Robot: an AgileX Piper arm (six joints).
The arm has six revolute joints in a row. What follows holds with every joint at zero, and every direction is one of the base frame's. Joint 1 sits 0.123 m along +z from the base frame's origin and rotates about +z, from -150 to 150 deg. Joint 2 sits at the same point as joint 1 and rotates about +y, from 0 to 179.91 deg. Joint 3 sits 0.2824 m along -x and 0.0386 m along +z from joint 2 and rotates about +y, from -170 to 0 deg. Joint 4 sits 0.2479 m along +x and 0.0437 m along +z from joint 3 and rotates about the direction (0.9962, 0, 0.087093), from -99.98 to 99.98 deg. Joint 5 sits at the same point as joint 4 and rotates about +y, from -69.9 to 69.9 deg. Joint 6 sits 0.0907 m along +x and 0.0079 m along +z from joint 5 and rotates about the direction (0.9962, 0, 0.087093), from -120 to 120 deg. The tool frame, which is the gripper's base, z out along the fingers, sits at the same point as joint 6; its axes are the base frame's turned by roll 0, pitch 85.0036 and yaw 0 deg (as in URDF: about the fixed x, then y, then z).
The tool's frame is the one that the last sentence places.
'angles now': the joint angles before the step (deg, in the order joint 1, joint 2, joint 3, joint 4, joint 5, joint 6). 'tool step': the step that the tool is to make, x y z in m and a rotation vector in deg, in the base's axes. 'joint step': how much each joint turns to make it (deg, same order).
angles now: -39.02 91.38 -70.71 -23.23 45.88 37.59
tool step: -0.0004 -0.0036 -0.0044 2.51 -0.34 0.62
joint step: -1.24 0.79 -0.36 4.03 -0.01 -3.55
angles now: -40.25 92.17 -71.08 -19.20 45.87 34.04
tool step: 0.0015 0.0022 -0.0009 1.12 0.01 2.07
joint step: -0.01 0.00 0.01 2.52 0.00 -3.28
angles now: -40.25 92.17 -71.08 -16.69 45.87 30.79
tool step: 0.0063 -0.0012 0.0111 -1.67 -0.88 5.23
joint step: -0.01 0.00 -2.19 2.71 -0.86 -6.77
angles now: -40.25 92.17 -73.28 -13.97 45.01 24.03
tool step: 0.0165 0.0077 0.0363 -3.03 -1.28 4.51
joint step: 2.77 0.01 -7.64 0.51 4.26 -3.44
